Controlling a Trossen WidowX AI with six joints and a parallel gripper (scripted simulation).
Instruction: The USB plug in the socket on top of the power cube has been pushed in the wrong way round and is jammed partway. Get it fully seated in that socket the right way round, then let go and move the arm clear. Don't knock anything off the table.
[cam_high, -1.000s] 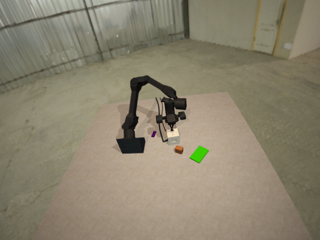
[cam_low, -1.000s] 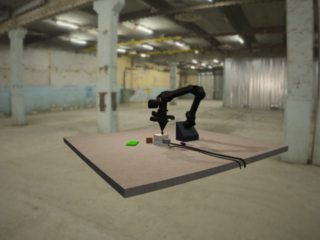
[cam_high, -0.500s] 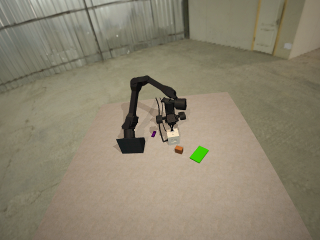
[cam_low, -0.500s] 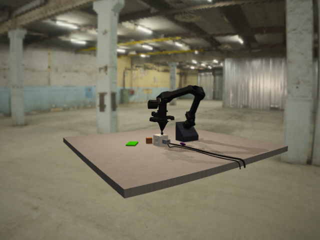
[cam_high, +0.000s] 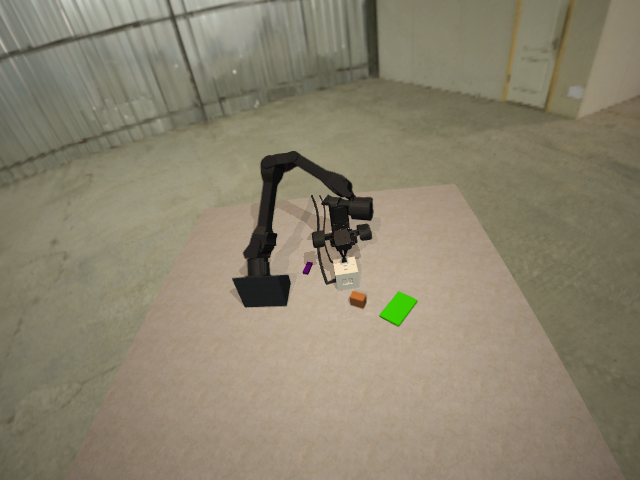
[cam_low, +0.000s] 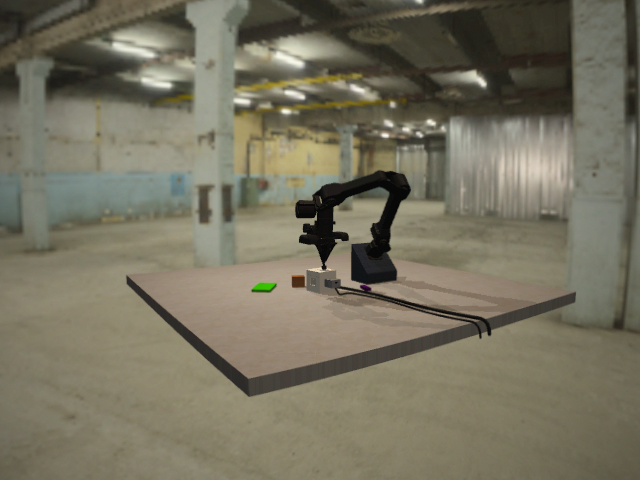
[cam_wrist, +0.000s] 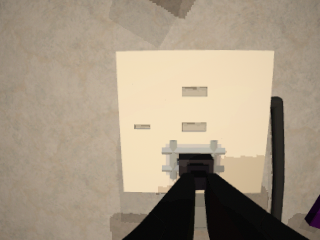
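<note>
Right now the dark USB plug is 20 mm below my gripper tip. Also, from my gripper tip: orange block (50 mm ahead, 110 mm to the right, 90 mm below); then small purple piece (150 mm behind, 40 mm to the left, 100 mm below); then green flat card (180 mm ahead, 130 mm to the right, 100 mm below).
</note>
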